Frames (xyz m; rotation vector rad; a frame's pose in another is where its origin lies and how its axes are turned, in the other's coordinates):
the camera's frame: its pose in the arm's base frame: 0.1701 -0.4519 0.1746 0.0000 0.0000 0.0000
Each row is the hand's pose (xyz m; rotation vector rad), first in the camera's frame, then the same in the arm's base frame.
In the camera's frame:
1: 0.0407 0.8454 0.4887 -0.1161 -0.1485 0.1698
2: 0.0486 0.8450 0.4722 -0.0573 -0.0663 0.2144
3: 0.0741 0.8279 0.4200 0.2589 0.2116 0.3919
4: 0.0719 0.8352 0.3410 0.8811 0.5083 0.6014
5: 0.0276 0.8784 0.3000 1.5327 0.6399 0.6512
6: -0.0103 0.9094 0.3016 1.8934 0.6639 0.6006
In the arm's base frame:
1: 0.2108 0.3935 0.6633 -0.1161 -0.1485 0.1698
2: 0.2187 0.3931 0.6468 -0.0573 -0.0663 0.2144
3: 0.2442 0.3760 0.5946 0.2589 0.2116 0.3919
4: 0.2420 0.3833 0.5156 0.8811 0.5083 0.6014
5: 0.1977 0.4265 0.4746 1.5327 0.6399 0.6512
6: 0.1598 0.4575 0.4762 1.8934 0.6639 0.6006

